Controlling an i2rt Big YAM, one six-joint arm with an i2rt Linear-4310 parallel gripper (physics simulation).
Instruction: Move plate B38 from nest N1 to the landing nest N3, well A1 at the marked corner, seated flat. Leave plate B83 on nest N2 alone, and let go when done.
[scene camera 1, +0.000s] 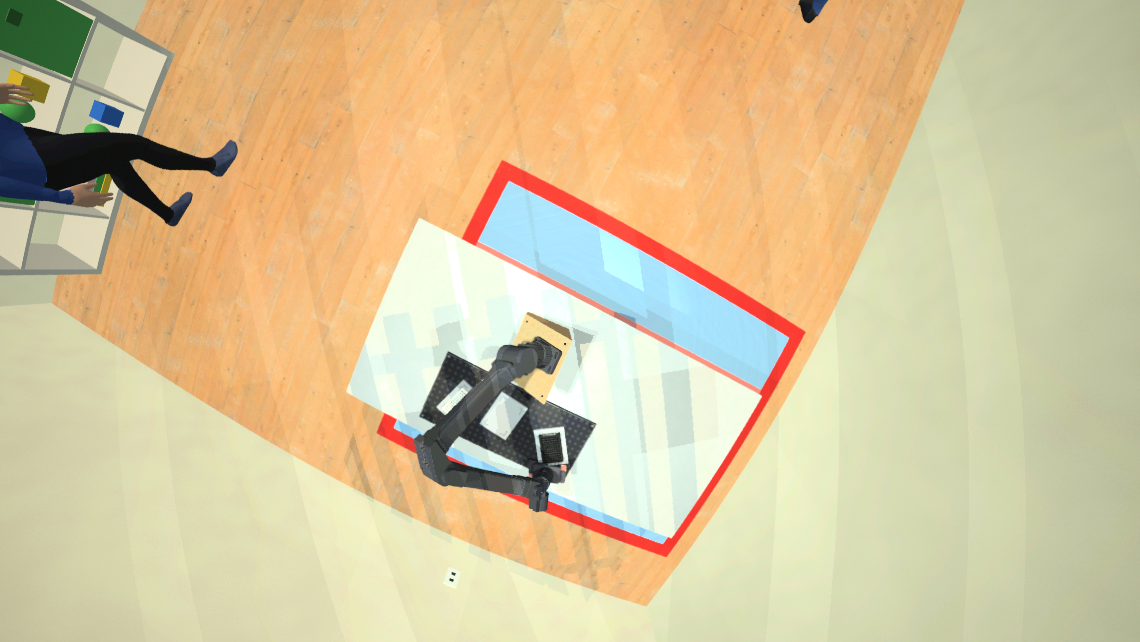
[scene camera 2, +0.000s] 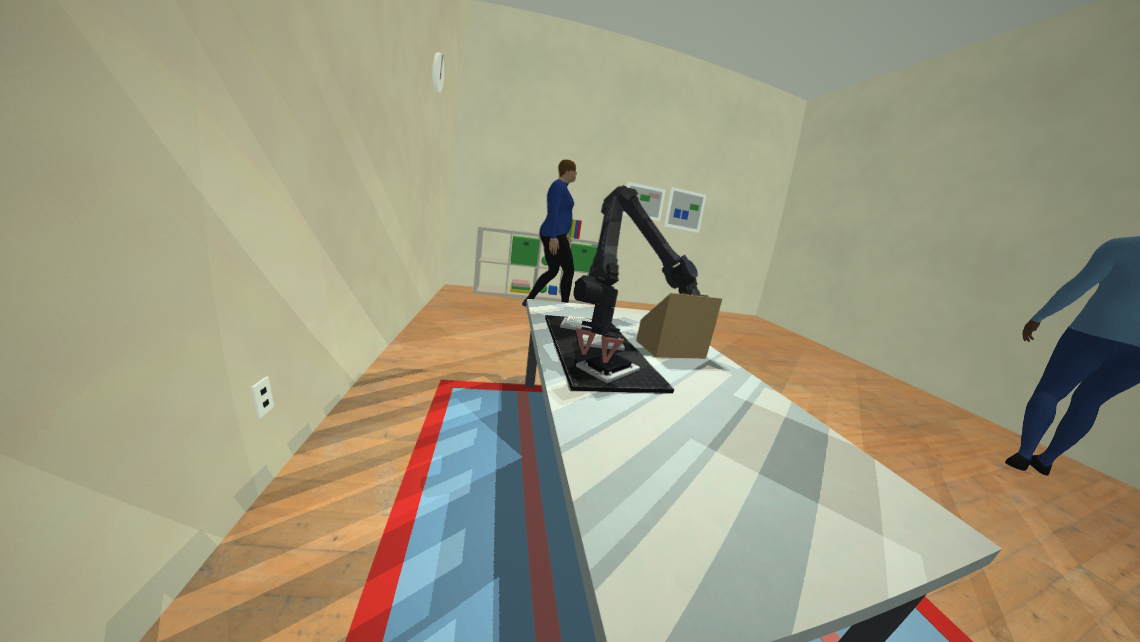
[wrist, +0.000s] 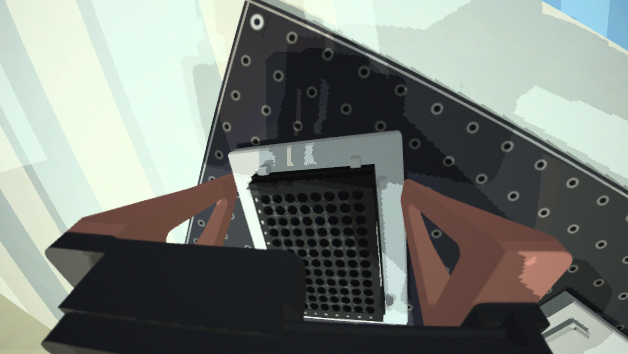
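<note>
A black multi-well plate (wrist: 324, 237) (scene camera 1: 550, 445) (scene camera 2: 607, 367) sits flat in a white nest (wrist: 390, 154) at one end of the black perforated board (wrist: 439, 132) (scene camera 1: 575, 420) (scene camera 2: 641, 381). I cannot read its label. My gripper (wrist: 317, 186) (scene camera 2: 597, 344) is open just above it. The reddish fingers straddle the nest's two long sides and touch nothing. Two more nests (scene camera 1: 503, 414) (scene camera 1: 454, 396) lie further along the board. The corner of the nearer nest also shows in the wrist view (wrist: 567, 317).
A cardboard box (scene camera 1: 542, 328) (scene camera 2: 677, 328) stands on the white table (scene camera 2: 717, 494) beside the board, under the arm's elbow. One person (scene camera 2: 557, 231) walks by the shelf unit (scene camera 2: 480, 259) at the back. Another person (scene camera 2: 1092, 343) stands at the right.
</note>
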